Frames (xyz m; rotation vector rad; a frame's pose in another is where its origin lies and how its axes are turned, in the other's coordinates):
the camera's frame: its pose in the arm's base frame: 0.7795 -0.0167 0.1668 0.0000 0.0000 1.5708
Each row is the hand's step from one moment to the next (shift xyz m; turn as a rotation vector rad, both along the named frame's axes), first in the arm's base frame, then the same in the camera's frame.
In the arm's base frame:
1: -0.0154 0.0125 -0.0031 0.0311 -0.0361 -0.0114
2: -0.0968 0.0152 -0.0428 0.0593 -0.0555 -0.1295
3: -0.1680 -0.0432 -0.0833 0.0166 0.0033 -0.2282
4: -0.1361 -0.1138 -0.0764 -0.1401 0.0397 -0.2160
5: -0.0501 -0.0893 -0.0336 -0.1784 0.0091 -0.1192
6: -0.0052 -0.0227 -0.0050 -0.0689 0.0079 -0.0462
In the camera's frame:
1: 0.0125 0.0154 -0.0031 -0.0361 -0.0311 -0.0114
2: 0.0152 0.0968 -0.0428 -0.0555 -0.0593 -0.1295
3: -0.0432 0.1680 -0.0833 0.0033 -0.0166 -0.2282
4: -0.1138 0.1361 -0.0764 0.0397 0.1401 -0.2160
5: -0.0893 0.0501 -0.0336 0.0091 0.1784 -0.1192
6: -0.0227 0.0052 -0.0050 0.0079 0.0689 -0.0462

